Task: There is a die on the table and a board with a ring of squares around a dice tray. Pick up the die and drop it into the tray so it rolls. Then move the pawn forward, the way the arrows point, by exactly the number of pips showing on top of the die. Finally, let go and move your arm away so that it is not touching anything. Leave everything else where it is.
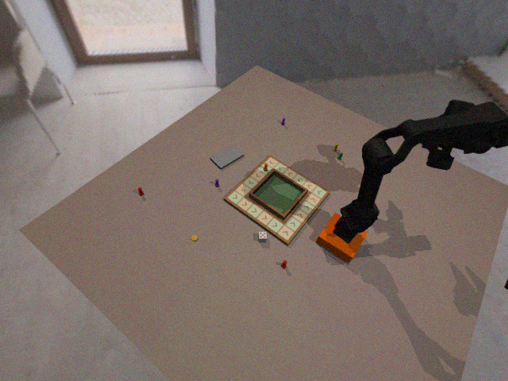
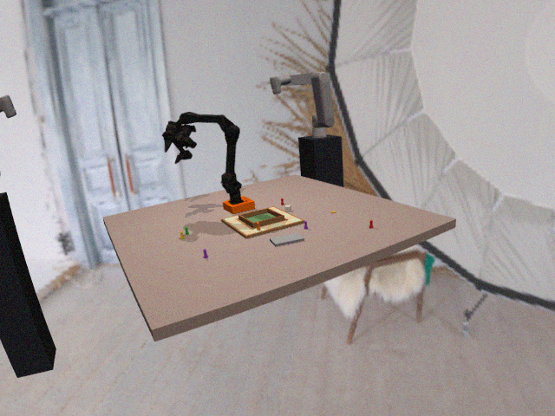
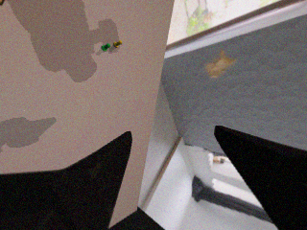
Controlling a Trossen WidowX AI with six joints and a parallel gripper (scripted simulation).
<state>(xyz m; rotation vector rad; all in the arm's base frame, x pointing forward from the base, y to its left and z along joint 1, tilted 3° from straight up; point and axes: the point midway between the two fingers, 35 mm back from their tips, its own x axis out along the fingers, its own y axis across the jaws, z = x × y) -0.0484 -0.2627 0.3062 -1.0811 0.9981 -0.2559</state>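
My gripper tip is 220 mm short of the white die, 500 mm to the right of it and 300 mm above it. Round my gripper tip: orange pawn: 410 mm ahead, 270 mm to the left, 290 mm below; then grey card: 560 mm ahead, 320 mm to the left, 310 mm below; then green dice tray: 290 mm ahead, 330 mm to the left, 310 mm below.
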